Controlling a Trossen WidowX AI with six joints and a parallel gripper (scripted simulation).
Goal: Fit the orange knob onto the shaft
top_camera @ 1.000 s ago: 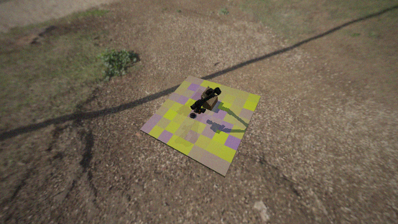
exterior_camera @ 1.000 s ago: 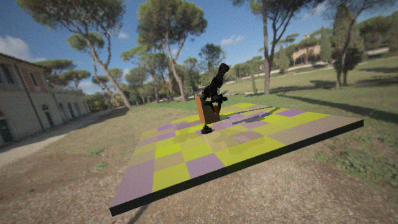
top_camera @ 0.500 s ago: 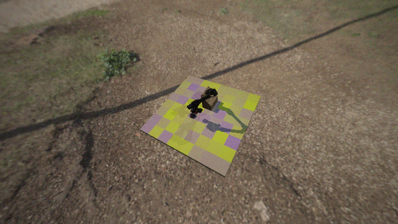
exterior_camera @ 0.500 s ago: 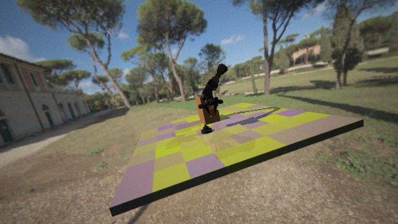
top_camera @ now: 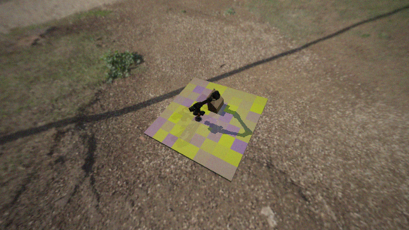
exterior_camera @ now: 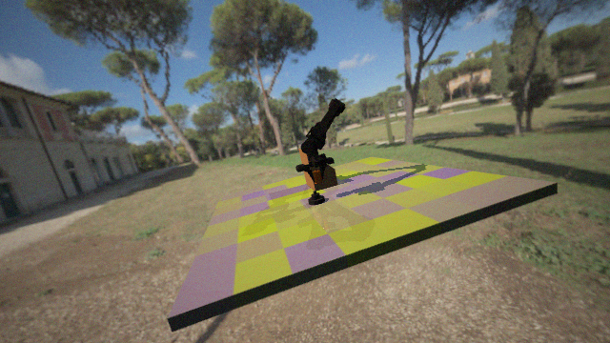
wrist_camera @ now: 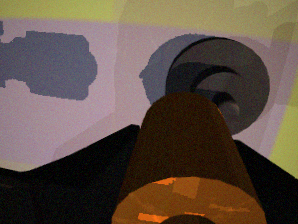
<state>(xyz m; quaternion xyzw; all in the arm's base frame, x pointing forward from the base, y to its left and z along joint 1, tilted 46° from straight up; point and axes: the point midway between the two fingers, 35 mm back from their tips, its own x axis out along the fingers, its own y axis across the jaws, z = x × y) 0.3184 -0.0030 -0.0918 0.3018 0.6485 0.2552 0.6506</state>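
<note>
Right now the pedestal is 3 cm to the right of my gripper tip and 7 cm below it. Also, from my gripper tip: orange knob (2 cm above).
</note>
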